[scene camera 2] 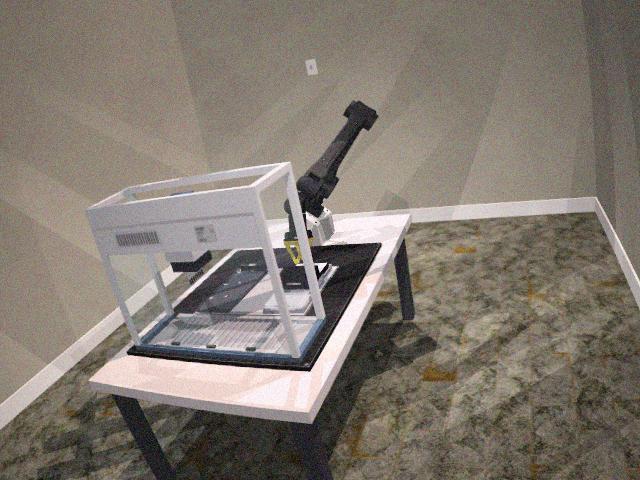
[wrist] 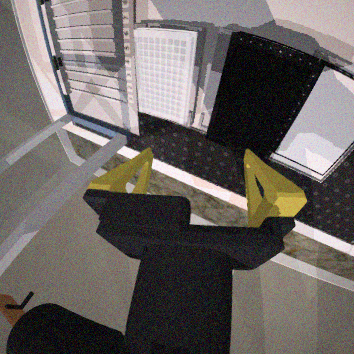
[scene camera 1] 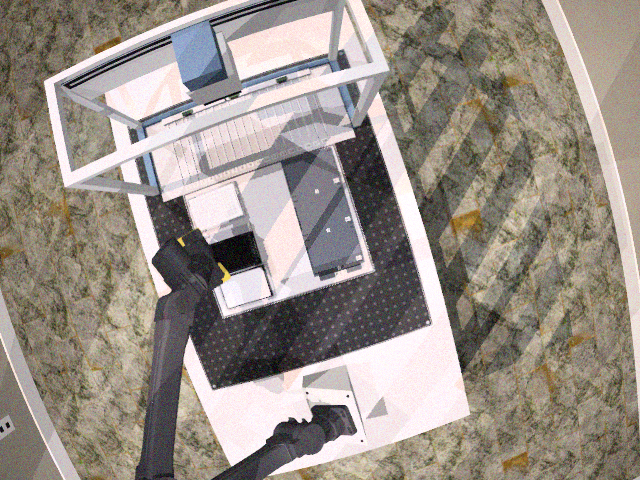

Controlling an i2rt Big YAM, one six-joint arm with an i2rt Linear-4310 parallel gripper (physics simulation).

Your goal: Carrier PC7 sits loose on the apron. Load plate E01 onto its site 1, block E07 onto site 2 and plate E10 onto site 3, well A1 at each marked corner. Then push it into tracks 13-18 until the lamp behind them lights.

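Pixels of known places: gripper, fingertip midpoint: (scene camera 2: 300, 261) (wrist: 196, 152) (scene camera 1: 207, 248); arm's base at its link origin: (scene camera 2: 308, 206) (scene camera 1: 335, 418).
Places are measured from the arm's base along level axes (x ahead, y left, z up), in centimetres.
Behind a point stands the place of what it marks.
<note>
My gripper (scene camera 1: 202, 256) {x 51.5, y 13.9, z -2.1 cm} (scene camera 2: 296, 252) {x 51.5, y 13.9, z -2.1 cm} (wrist: 196, 152) {x 51.5, y 13.9, z -2.1 cm} is open and empty, above the outer edge of the labware row. A white many-welled plate (scene camera 1: 214, 206) {x 60.9, y 10.5, z -10.6 cm} (scene camera 2: 292, 299) (wrist: 166, 72) {x 59.6, y 9.6, z -10.6 cm} lies nearest the tracks. A black block (scene camera 1: 237, 252) {x 47.7, y 9.0, z -11.3 cm} (wrist: 265, 95) {x 46.8, y 9.1, z -9.6 cm} lies in the middle of the row, partly behind the gripper in scene camera 1. A pale plate (scene camera 1: 246, 287) {x 38.5, y 9.9, z -10.5 cm} (wrist: 320, 122) {x 39.6, y 10.1, z -10.5 cm} lies at the far end from the tracks. A dark grey slab (scene camera 1: 325, 217) {x 48.2, y -15.3, z -12.0 cm} (scene camera 2: 232, 284) {x 46.1, y -17.4, z -12.0 cm} with small white marks, apparently the carrier, lies across from them. Labels E01, E07, E10 and PC7 cannot be read.
A ribbed track deck (scene camera 1: 232, 142) {x 75.5, y 0.8, z -13.1 cm} (scene camera 2: 206, 330) (wrist: 90, 60) {x 77.8, y 9.6, z -13.1 cm} lies under a white gantry frame (scene camera 1: 376, 69) {x 68.4, y -30.2, z 34.9 cm} (scene camera 2: 178, 217) {x 90.3, y 1.5, z 29.4 cm}. A blue head (scene camera 1: 199, 56) {x 82.2, y -4.0, z 32.9 cm} hangs from the gantry. The gantry's posts rise close to the gripper. A black dotted mat (scene camera 1: 310, 320) {x 24.2, y -2.3, z -13.1 cm} (scene camera 2: 356, 253) {x 22.6, y 23.9, z -13.1 cm} surrounds the labware.
</note>
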